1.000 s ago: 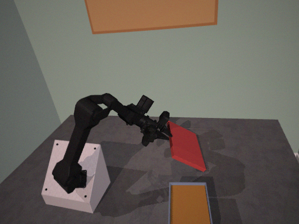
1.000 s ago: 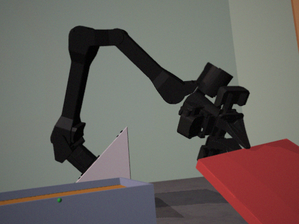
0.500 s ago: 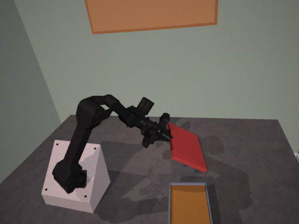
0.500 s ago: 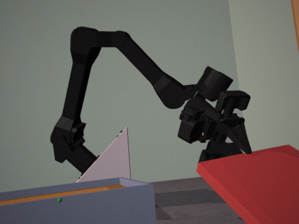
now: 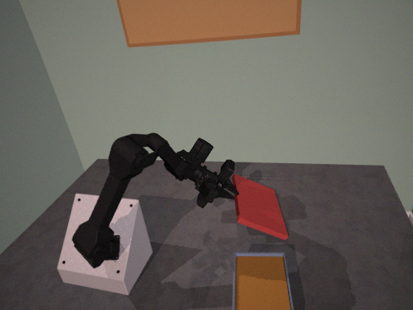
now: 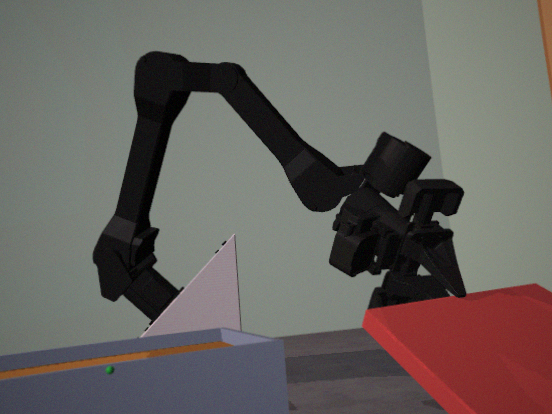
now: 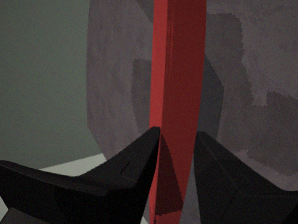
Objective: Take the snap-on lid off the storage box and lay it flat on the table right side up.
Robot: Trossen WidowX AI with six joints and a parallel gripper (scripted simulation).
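The red lid is 70 mm ahead of my gripper tip, 40 mm below it and 10 mm to the left of it. The rest, counted from my gripper tip: storage box: 330 mm to the right, 80 mm ahead, 50 mm below.
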